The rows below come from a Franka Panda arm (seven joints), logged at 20 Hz.
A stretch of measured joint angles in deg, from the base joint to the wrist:
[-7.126, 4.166, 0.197, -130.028, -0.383, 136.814, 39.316]
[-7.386, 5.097, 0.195, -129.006, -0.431, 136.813, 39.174]
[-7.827, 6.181, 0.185, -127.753, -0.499, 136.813, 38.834]
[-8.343, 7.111, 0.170, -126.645, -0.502, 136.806, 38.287]
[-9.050, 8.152, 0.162, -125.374, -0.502, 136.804, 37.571]
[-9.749, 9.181, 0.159, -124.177, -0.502, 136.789, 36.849]
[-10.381, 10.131, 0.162, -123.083, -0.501, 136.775, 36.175]
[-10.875, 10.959, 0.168, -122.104, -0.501, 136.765, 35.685]
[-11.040, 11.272, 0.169, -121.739, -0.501, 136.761, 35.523]
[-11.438, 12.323, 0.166, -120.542, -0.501, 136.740, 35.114]
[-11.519, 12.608, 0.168, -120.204, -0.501, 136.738, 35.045]
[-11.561, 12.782, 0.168, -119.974, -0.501, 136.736, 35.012]
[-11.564, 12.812, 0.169, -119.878, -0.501, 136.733, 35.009]
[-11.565, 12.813, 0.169, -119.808, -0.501, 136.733, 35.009]
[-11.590, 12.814, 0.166, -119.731, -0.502, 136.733, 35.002]
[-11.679, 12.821, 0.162, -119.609, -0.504, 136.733, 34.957]
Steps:
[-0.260, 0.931, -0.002, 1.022, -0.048, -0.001, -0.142]
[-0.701, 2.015, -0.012, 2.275, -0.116, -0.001, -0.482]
[-1.217, 2.945, -0.027, 3.383, -0.119, -0.008, -1.029]
[-1.924, 3.986, -0.035, 4.654, -0.119, -0.010, -1.745]
[-2.623, 5.015, -0.038, 5.851, -0.119, -0.025, -2.467]
[-3.255, 5.965, -0.035, 6.945, -0.118, -0.039, -3.141]
[-3.749, 6.793, -0.029, 7.924, -0.118, -0.049, -3.631]
[-3.914, 7.106, -0.028, 8.289, -0.118, -0.053, -3.793]
[-4.312, 8.157, -0.031, 9.486, -0.118, -0.074, -4.202]
[-4.393, 8.442, -0.029, 9.824, -0.118, -0.076, -4.271]
[-4.435, 8.616, -0.029, 10.054, -0.118, -0.078, -4.304]
[-4.438, 8.646, -0.028, 10.150, -0.118, -0.081, -4.307]
[-4.439, 8.647, -0.028, 10.220, -0.118, -0.081, -4.307]
[-4.464, 8.648, -0.031, 10.297, -0.119, -0.081, -4.314]
[-4.553, 8.655, -0.035, 10.419, -0.121, -0.081, -4.359]

